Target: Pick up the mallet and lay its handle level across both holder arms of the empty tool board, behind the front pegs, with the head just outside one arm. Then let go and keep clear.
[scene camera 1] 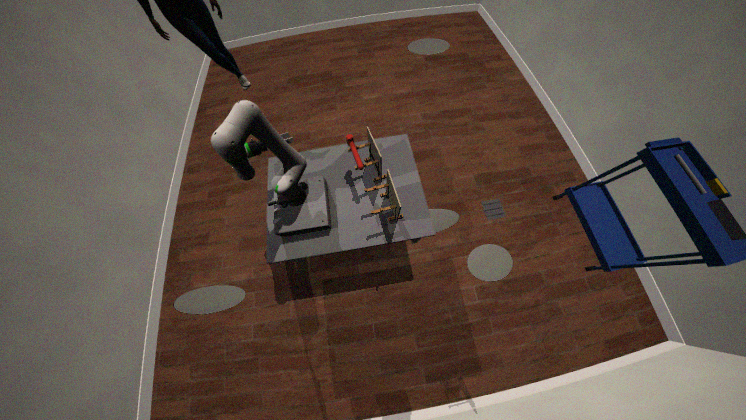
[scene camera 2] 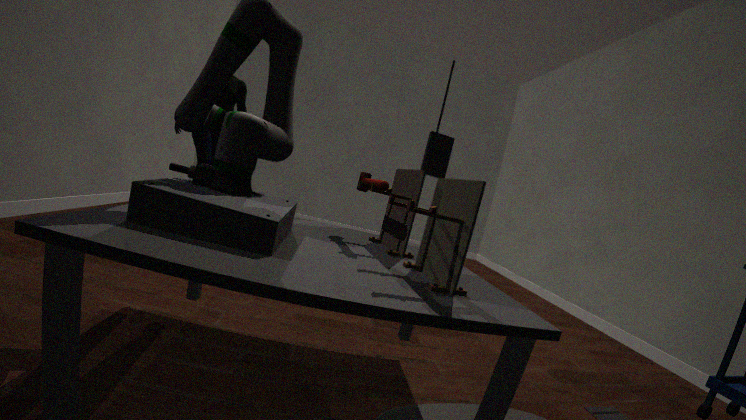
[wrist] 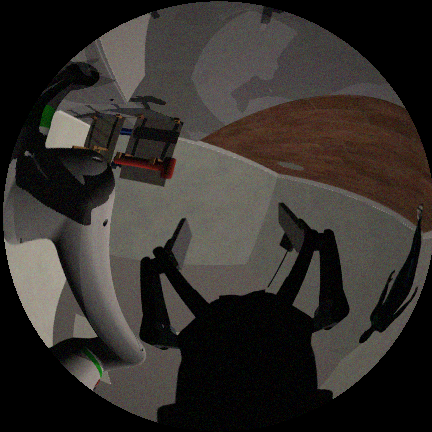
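Seen in the pictures: gripper, fingertip midpoint: (scene camera 1: 290, 136) (wrist: 233, 219); arm's base, origin of the base link: (scene camera 1: 295, 196) (scene camera 2: 228, 190).
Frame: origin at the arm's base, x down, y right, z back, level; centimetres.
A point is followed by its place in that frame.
The red mallet (scene camera 1: 356, 154) @[x -15.0, y -7.8, z -49.9 cm] (scene camera 2: 376, 184) @[x -13.2, y -1.0, z -48.1 cm] (wrist: 140, 164) @[x -14.1, y -11.1, z -48.0 cm] lies with its handle across the two holder arms of the far tool board (scene camera 1: 373, 148) @[x -14.1, y -9.1, z -62.2 cm] (scene camera 2: 406, 182) @[x -17.1, y -7.9, z -62.2 cm]. Its head is just outside one arm, at the end away from the other board. The empty tool board (scene camera 1: 394, 193) @[x -17.5, y 28.0, z -63.2 cm] (scene camera 2: 472, 208) @[x -12.9, y 36.2, z -62.7 cm] (wrist: 105, 131) @[x 1.2, y 22.5, z -63.4 cm] stands upright beside it, with bare orange-brown holder arms. My gripper (scene camera 1: 286, 137) @[x -17.9, y -36.1, z -10.5 cm] (wrist: 233, 219) @[x -17.9, y -36.1, z -10.5 cm] is open and empty. It is well apart from the mallet and both boards, on the robot's side. In scene camera 2 the arm hides most of it.
The grey table (scene camera 1: 349, 229) @[x 10.3, y 32.6, z -29.3 cm] (scene camera 2: 334, 281) @[x 10.3, y 38.0, z -31.5 cm] bears both boards and the robot's pedestal (scene camera 1: 313, 221) @[x 1.1, y 21.9, z -8.2 cm] (scene camera 2: 208, 219) @[x 5.0, y 25.1, z -0.9 cm]. A person (scene camera 1: 193, 26) (wrist: 400, 295) is beyond the arm. A dark panel with a thin rod (scene camera 2: 438, 153) shows behind the boards. A blue cart (scene camera 1: 605, 224) is at the right.
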